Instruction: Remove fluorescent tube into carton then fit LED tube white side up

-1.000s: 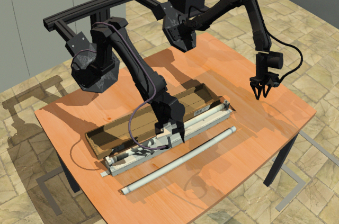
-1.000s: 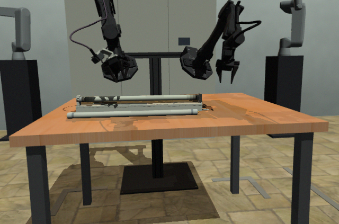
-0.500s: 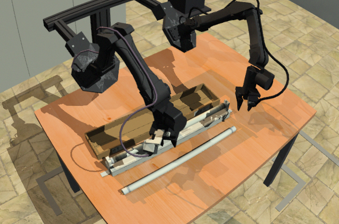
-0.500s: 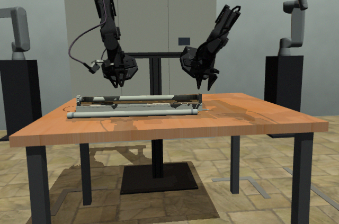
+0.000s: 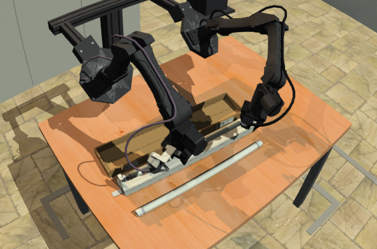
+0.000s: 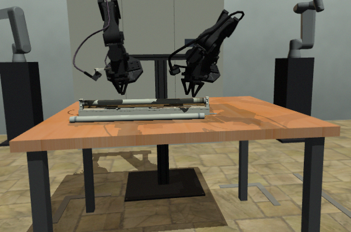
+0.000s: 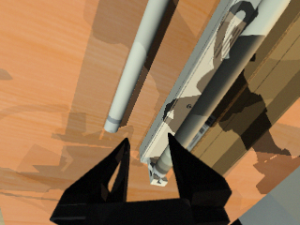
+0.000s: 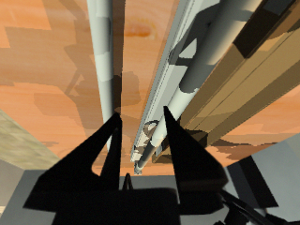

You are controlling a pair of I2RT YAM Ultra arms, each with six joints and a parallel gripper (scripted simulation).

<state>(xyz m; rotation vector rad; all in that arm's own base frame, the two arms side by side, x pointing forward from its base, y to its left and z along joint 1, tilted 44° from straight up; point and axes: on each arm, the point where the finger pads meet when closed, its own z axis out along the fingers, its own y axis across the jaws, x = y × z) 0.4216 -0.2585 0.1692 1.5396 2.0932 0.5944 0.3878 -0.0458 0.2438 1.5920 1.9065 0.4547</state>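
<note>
The light fixture lies 80 mm behind my left hand, 210 mm to the right of it and 50 mm below it.
Now: the light fixture 10 cm to the left of my right hand, 7 cm below it and 5 cm behind it.
</note>
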